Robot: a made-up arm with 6 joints. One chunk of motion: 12 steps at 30 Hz.
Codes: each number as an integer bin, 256 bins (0 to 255) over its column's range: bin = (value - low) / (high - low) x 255, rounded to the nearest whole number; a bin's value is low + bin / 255 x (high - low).
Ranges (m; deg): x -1.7..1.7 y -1.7..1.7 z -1.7..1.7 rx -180..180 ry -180..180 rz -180..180
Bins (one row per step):
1: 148 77 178 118 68 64
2: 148 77 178 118 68 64
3: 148 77 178 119 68 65
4: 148 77 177 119 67 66
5: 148 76 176 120 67 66
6: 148 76 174 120 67 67
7: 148 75 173 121 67 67
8: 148 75 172 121 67 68
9: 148 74 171 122 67 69
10: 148 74 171 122 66 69
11: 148 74 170 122 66 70
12: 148 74 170 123 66 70
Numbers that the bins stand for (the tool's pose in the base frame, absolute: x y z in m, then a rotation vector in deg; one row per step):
1: 0.2733 -0.6733 0.6733 -13.41 -84.00 -89.65
2: 0.2733 -0.6733 0.6733 -13.41 -84.00 -89.65
3: 0.2733 -0.6733 0.6733 -12.00 -84.00 -88.24
4: 0.2733 -0.6733 0.6600 -12.00 -85.41 -86.82
5: 0.2733 -0.6867 0.6467 -10.59 -85.41 -86.82
6: 0.2733 -0.6867 0.6200 -10.59 -85.41 -85.41
7: 0.2733 -0.7000 0.6067 -9.18 -85.41 -85.41
8: 0.2733 -0.7000 0.5933 -9.18 -85.41 -84.00
9: 0.2733 -0.7133 0.5800 -7.76 -85.41 -82.59
10: 0.2733 -0.7133 0.5800 -7.76 -86.82 -82.59
11: 0.2733 -0.7133 0.5667 -7.76 -86.82 -81.18
12: 0.2733 -0.7133 0.5667 -6.35 -86.82 -81.18

